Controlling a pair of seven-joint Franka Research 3 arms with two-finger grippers.
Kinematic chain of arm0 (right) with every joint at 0, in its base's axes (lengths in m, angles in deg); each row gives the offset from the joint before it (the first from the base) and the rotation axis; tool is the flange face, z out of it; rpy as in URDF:
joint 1: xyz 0 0 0.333 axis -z
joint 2: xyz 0 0 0 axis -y
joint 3: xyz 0 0 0.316 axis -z
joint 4: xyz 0.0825 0 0 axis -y
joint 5: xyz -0.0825 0 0.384 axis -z
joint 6: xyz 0 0 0 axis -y
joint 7: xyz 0.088 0 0 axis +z
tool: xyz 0 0 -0.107 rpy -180 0 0
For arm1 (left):
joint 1: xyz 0 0 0.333 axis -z
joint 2: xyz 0 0 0 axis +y
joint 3: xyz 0 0 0.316 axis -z
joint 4: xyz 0.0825 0 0 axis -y
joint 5: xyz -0.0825 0 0.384 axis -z
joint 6: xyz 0 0 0 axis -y
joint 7: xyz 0.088 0 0 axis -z
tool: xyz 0 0 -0.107 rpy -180 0 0
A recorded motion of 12 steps. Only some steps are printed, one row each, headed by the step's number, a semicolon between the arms.
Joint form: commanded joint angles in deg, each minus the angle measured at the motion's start. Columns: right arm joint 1, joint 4, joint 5, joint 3, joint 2, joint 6, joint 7; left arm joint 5, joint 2, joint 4, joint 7, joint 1, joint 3, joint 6.
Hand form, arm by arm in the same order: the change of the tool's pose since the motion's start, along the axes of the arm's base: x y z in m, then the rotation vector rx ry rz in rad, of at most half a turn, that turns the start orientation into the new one. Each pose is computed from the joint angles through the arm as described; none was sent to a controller.
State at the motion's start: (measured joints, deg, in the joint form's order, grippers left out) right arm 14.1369 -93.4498 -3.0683 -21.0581 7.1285 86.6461 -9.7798; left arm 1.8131 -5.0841 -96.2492 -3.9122 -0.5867 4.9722 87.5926
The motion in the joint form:
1: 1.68 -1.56 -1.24 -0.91 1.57 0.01 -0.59; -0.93 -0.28 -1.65 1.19 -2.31 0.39 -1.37
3: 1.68 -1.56 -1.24 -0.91 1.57 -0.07 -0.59; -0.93 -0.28 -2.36 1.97 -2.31 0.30 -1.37
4: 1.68 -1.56 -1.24 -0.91 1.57 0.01 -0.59; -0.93 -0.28 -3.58 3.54 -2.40 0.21 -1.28
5: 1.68 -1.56 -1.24 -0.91 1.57 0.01 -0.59; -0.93 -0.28 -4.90 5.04 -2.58 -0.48 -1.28
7: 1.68 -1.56 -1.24 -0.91 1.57 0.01 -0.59; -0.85 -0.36 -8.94 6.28 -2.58 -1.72 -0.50
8: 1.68 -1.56 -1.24 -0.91 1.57 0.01 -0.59; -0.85 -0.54 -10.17 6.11 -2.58 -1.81 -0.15
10: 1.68 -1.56 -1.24 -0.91 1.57 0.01 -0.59; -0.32 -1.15 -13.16 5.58 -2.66 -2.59 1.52
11: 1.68 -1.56 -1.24 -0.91 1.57 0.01 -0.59; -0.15 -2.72 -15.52 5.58 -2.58 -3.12 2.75
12: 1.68 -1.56 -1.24 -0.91 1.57 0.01 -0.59; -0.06 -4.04 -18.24 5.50 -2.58 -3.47 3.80
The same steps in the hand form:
1: -0.0075 -0.0021 -0.0004 0.0092 0.0035 -0.0241; -0.0040 0.0193 -0.0128 0.0183 0.0466 0.0122
3: -0.0076 -0.0021 -0.0005 0.0091 0.0049 -0.0241; -0.0047 0.0202 -0.0185 0.0174 0.0588 0.0002
4: -0.0075 -0.0021 -0.0004 0.0092 0.0035 -0.0241; -0.0057 0.0220 -0.0282 0.0151 0.0783 -0.0239
5: -0.0075 -0.0021 -0.0004 0.0092 0.0035 -0.0241; -0.0071 0.0301 -0.0388 0.0108 0.1010 -0.0348
7: -0.0075 -0.0021 -0.0004 0.0092 0.0035 -0.0241; -0.0121 0.0417 -0.0694 0.0030 0.1561 -0.0344
8: -0.0075 -0.0021 -0.0004 0.0092 0.0035 -0.0241; -0.0143 0.0425 -0.0771 0.0031 0.1684 -0.0297
10: -0.0075 -0.0021 -0.0004 0.0092 0.0035 -0.0241; -0.0193 0.0493 -0.0936 -0.0070 0.1807 -0.0039
11: -0.0075 -0.0021 -0.0004 0.0092 0.0035 -0.0241; -0.0274 0.0528 -0.0974 -0.0105 0.1729 0.0050
12: -0.0075 -0.0021 -0.0004 0.0092 0.0035 -0.0241; -0.0361 0.0556 -0.1065 -0.0127 0.1790 0.0133

